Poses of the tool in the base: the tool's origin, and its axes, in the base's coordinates. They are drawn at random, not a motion.
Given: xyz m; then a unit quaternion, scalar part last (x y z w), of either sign.
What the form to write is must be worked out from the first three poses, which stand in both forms.
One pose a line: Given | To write
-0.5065 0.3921 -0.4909 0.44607 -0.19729 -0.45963 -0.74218 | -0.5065 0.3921 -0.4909 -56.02 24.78 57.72
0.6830 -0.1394 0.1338 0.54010 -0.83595 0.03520 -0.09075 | 0.6830 -0.1394 0.1338 -91.97 142.35 -5.99
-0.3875 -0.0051 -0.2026 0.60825 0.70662 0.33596 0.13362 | -0.3875 -0.0051 -0.2026 101.05 117.39 55.81
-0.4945 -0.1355 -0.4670 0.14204 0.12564 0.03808 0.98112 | -0.4945 -0.1355 -0.4670 16.38 14.49 4.39
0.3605 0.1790 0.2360 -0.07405 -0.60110 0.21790 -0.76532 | 0.3605 0.1790 0.2360 9.22 74.83 -27.13
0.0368 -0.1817 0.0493 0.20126 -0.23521 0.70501 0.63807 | 0.0368 -0.1817 0.0493 26.32 -30.76 92.21
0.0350 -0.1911 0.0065 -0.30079 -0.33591 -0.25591 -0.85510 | 0.0350 -0.1911 0.0065 36.24 40.47 30.83
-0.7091 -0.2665 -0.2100 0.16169 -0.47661 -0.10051 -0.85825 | -0.7091 -0.2665 -0.2100 -19.46 57.35 12.09
